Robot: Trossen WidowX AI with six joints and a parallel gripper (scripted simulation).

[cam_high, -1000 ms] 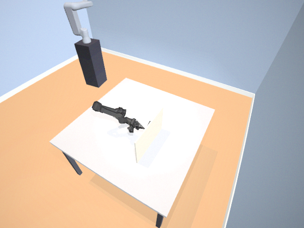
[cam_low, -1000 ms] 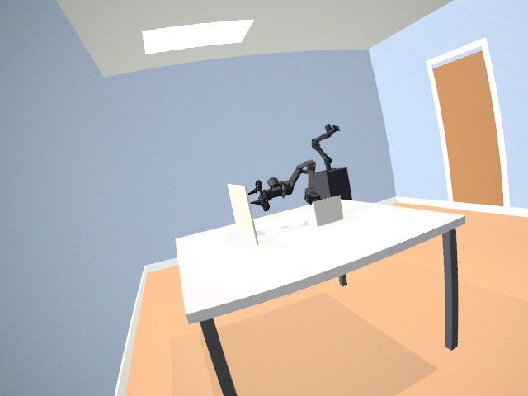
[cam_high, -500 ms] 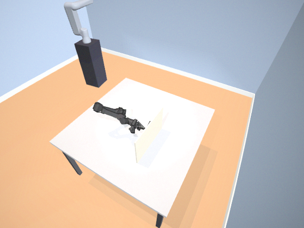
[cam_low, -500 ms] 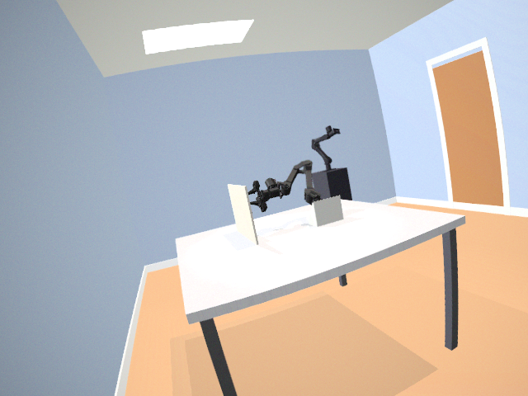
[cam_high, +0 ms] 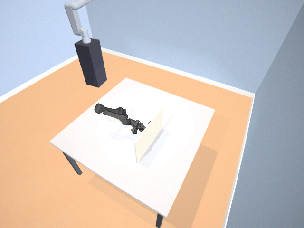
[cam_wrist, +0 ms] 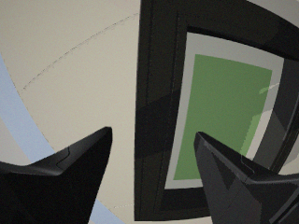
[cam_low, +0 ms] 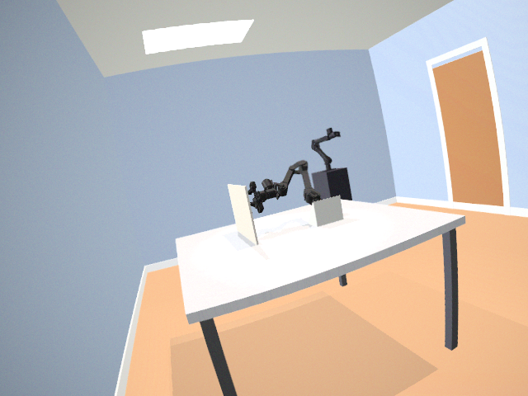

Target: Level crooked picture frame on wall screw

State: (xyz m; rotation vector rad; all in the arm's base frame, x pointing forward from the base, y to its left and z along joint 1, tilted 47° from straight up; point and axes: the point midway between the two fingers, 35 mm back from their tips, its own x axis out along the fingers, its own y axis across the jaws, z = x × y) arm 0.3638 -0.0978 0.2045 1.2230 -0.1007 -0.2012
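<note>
The picture frame is 10 mm ahead of my gripper tip, 20 mm to the left of it and 50 mm below it. From my gripper tip the other things lie so: cream wall panel (20 mm ahead, 60 mm below).
</note>
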